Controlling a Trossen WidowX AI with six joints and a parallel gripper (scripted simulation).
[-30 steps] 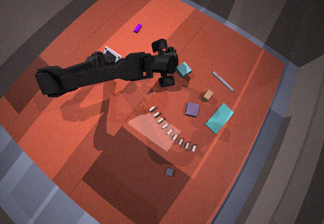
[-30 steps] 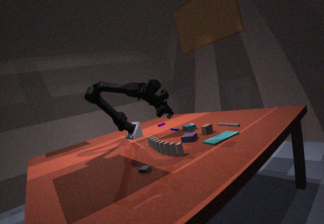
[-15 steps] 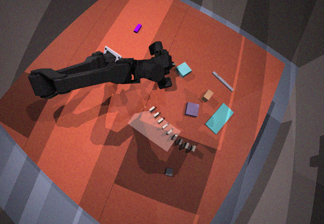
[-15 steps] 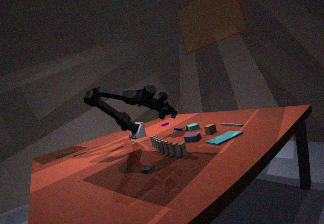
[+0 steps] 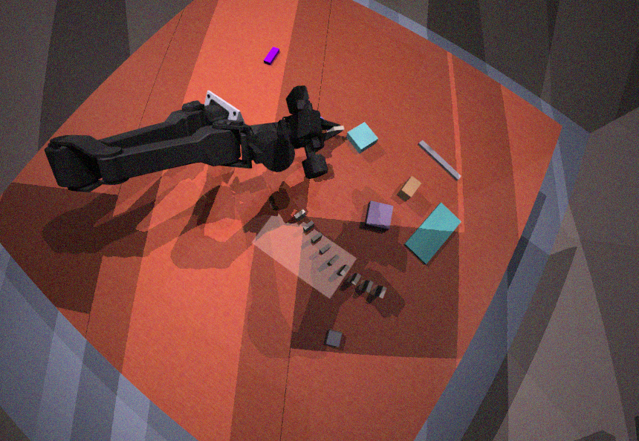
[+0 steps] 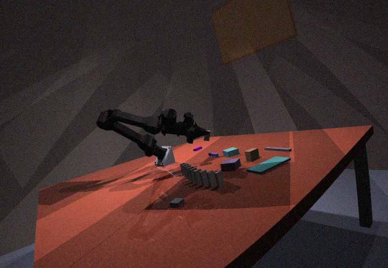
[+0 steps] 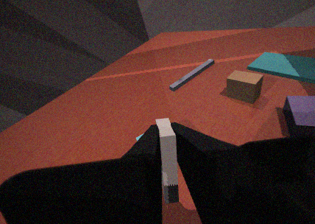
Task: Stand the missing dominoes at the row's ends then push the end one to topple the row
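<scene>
Now: the teal cube 3 cm ahead of my gripper tip, 8 cm to the left of it and 12 cm below it. From my gripper tip the other things lie so: grey bar (23 cm ahead, 17 cm to the left, 13 cm below); then teal slab (33 cm ahead, 1 cm to the right, 13 cm below); then tan cube (21 cm ahead, 3 cm to the left, 11 cm below).
</scene>
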